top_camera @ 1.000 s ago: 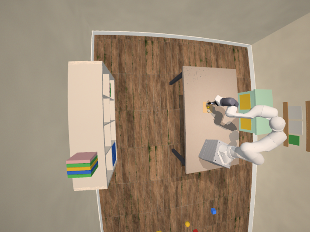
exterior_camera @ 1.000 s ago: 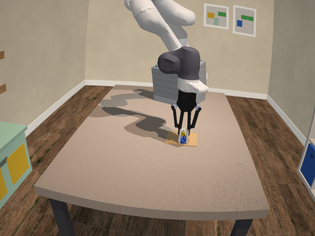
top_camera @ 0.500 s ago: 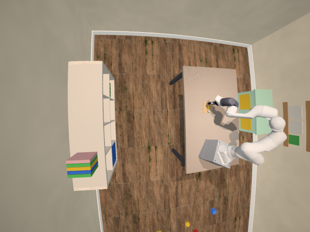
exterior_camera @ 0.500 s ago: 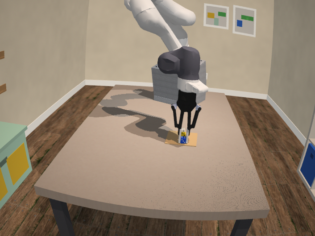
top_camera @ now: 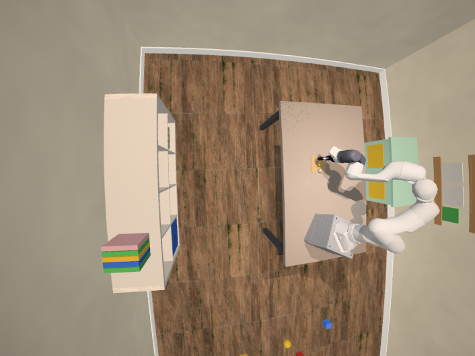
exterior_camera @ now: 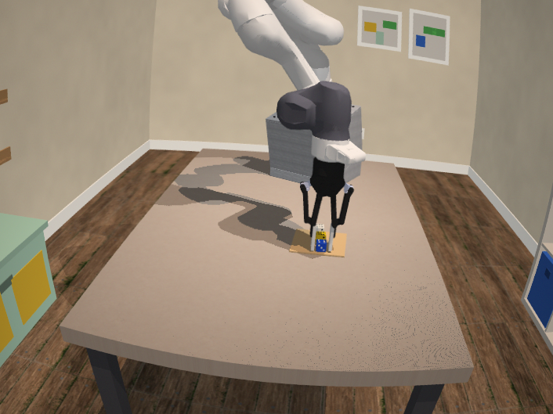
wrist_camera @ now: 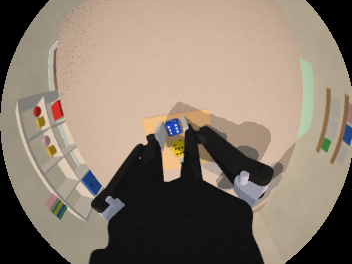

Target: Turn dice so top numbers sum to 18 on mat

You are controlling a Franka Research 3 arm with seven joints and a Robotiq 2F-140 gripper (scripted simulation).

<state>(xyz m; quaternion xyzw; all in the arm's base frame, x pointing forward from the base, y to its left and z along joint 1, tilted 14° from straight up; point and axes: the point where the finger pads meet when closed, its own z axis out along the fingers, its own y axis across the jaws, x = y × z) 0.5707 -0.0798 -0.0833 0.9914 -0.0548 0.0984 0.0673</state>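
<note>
Now: hand 2 cm above the blue die. Round my hand: white die 10 cm behind, 1 cm to the left, 2 cm below; then yellow die 5 cm behind, 1 cm to the left, 2 cm below; then mat 5 cm behind, 4 cm below.
</note>
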